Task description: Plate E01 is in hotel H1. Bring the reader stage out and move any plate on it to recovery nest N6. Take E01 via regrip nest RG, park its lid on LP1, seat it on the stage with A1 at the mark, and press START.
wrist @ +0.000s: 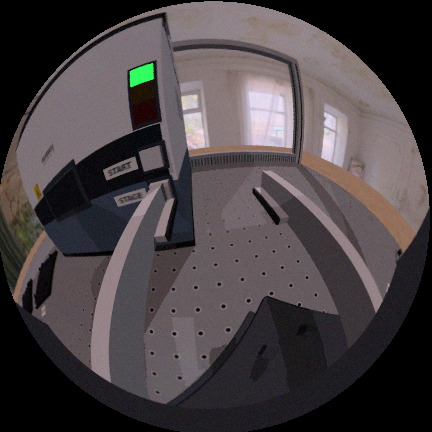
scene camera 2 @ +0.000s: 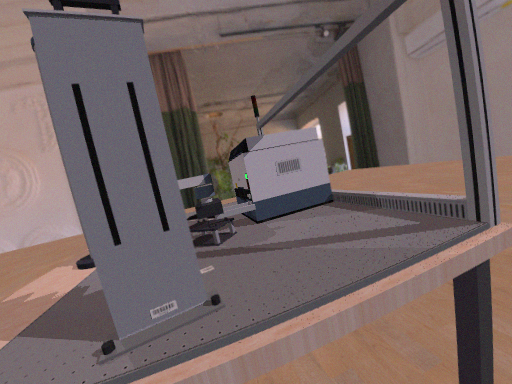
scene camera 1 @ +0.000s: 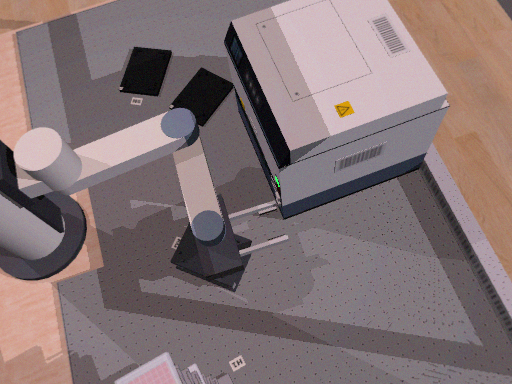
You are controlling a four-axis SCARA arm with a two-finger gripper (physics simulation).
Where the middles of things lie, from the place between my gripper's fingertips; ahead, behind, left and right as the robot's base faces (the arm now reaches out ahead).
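Recovery nest (scene camera 1: pixel 145 72): 8 cm below my hand, 22 cm behind it, 62 cm to the left of it.
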